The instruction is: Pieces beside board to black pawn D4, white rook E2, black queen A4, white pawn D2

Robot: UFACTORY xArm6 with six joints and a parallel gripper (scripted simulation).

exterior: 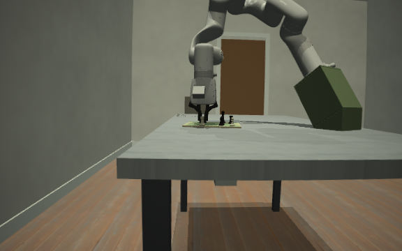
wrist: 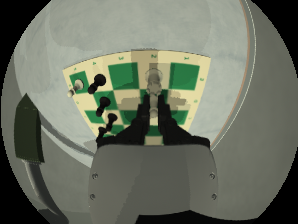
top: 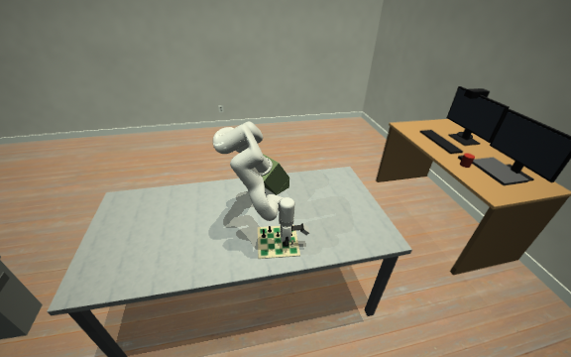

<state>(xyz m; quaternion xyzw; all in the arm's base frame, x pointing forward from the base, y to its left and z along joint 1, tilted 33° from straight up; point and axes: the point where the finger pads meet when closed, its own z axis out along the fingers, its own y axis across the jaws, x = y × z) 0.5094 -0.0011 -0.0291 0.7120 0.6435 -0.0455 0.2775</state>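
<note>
Now: the white rook 40 mm to the left of my hand, 10 mm below it and 10 mm ahead of it. From my hand the other things lie so: chessboard 40 mm behind, 30 mm to the right, 30 mm below; black queen 100 mm to the right, 100 mm behind.
</note>
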